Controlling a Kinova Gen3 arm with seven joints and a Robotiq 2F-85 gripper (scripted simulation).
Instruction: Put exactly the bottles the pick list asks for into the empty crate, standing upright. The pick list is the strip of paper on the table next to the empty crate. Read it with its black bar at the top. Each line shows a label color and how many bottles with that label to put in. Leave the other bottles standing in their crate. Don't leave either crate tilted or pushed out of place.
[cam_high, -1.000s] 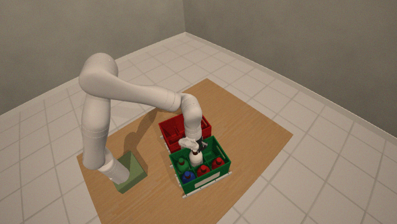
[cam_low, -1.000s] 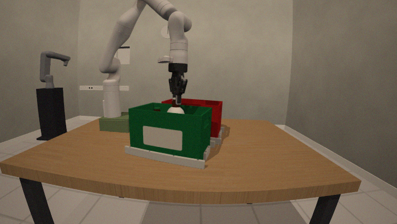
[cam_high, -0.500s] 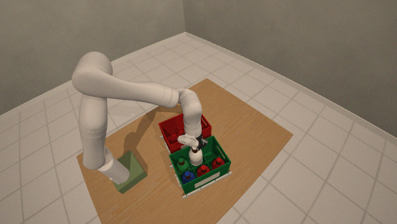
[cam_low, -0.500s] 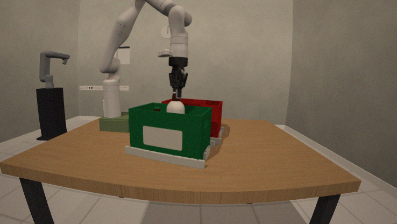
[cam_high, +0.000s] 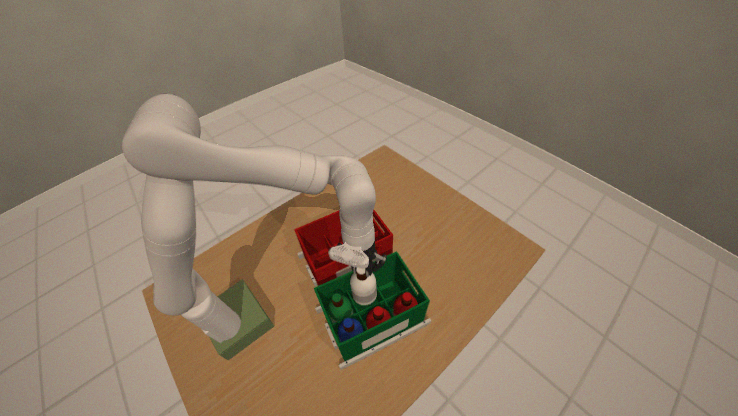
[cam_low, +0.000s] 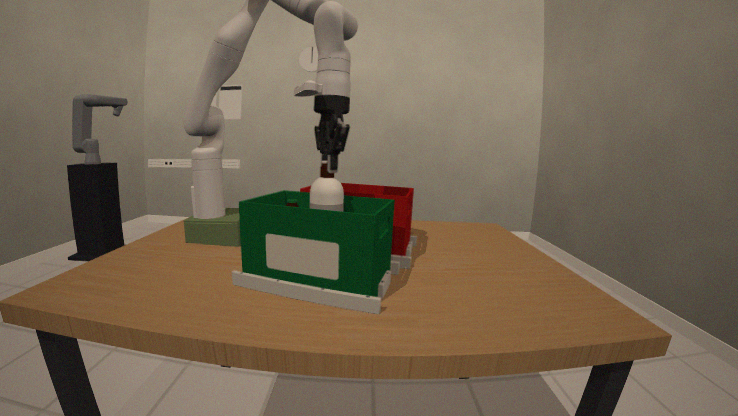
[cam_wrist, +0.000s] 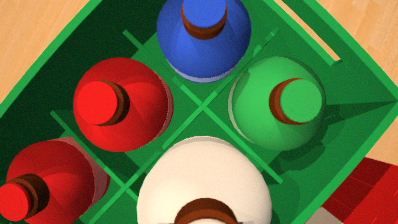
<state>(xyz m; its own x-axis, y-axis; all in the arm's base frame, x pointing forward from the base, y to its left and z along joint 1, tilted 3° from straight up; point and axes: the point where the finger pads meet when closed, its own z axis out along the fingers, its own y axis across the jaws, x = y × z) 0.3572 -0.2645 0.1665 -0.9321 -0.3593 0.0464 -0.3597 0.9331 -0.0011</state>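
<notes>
Now: hand 7 cm above the white-labelled bottle. Also, from my hand: green crate: 2 cm behind, 4 cm to the right, 17 cm below; red-label bottle: 4 cm behind, 8 cm to the right, 16 cm below; green-label bottle: 8 cm behind, 3 cm to the left, 16 cm below.
</notes>
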